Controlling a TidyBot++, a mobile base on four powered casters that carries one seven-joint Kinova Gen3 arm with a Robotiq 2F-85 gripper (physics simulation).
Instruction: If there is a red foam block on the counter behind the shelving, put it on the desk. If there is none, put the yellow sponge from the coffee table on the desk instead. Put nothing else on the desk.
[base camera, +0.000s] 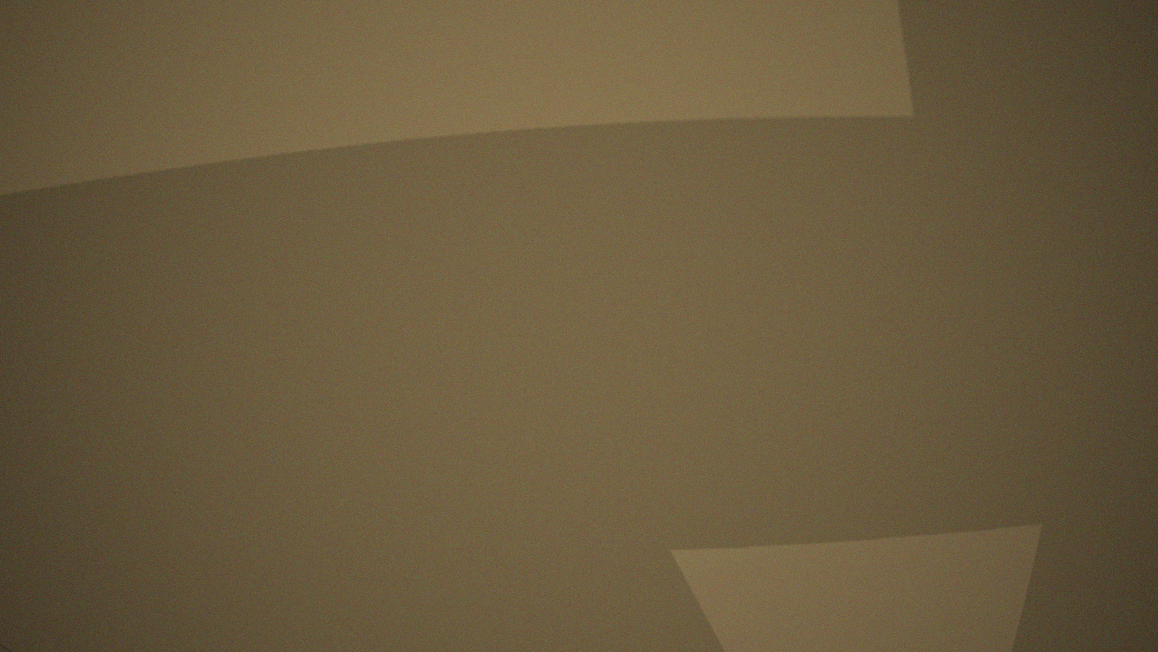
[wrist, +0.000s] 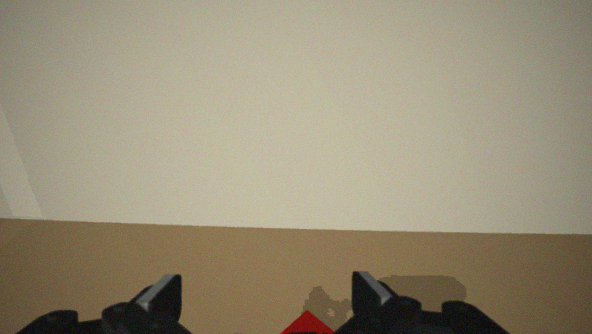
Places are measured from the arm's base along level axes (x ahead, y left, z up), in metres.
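Pixels of known places: gripper, fingertip midpoint: (wrist: 268, 292).
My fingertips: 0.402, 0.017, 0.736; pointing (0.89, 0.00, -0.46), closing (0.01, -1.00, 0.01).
Note:
Behind a point stands the place of what it marks, as x, y, z.
A red block (wrist: 307, 324) @[0.513, -0.025, 0.559] shows as a corner at the bottom edge of the wrist view, between the two fingers and nearer the right one; the rest of it is cut off by the frame. It is on the brown counter top (wrist: 240, 260) @[0.661, 0.065, 0.514]. My gripper (wrist: 268, 292) @[0.402, 0.017, 0.736] is open, its black fingers standing wide apart at the bottom left and bottom right of the wrist view. Whether the block lies between the fingers in depth or below them cannot be told. The desk, the coffee table and the yellow sponge do not show in either view.
A pale wall (wrist: 295, 115) @[0.759, -0.017, 0.724] rises behind the counter's far edge. The gripper's shadow falls on the counter at the lower right of the wrist view. The base camera view shows a plain brown surface (base camera: 526, 323) @[0.168, 0.009, -0.096] very close, with lighter patches at the top and lower right.

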